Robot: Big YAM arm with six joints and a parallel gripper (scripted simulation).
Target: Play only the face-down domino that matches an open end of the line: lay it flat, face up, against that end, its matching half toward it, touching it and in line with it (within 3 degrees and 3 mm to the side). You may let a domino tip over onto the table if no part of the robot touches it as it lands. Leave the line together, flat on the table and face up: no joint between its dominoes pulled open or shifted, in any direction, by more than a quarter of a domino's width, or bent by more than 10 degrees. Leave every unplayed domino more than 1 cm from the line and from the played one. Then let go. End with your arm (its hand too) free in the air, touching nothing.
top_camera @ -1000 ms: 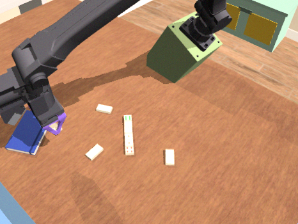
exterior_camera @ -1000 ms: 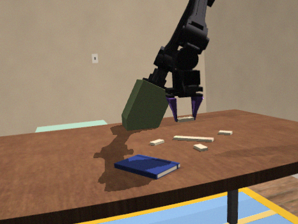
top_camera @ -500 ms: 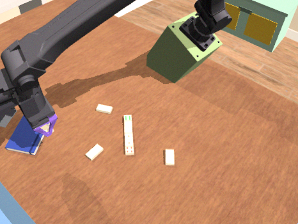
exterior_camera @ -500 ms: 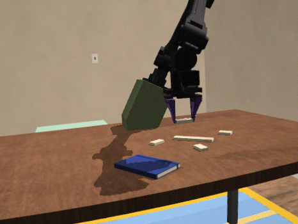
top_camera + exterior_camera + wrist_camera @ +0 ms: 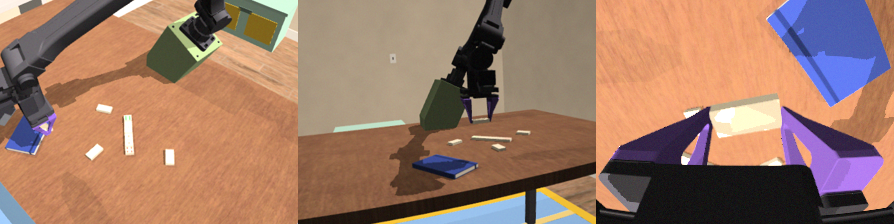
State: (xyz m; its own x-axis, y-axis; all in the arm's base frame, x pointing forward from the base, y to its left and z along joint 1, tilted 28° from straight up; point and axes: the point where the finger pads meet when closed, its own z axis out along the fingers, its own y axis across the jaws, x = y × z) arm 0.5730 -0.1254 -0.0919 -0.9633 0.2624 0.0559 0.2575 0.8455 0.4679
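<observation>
Now: hand 12 cm to the left of the book and 12 cm above it.
</observation>
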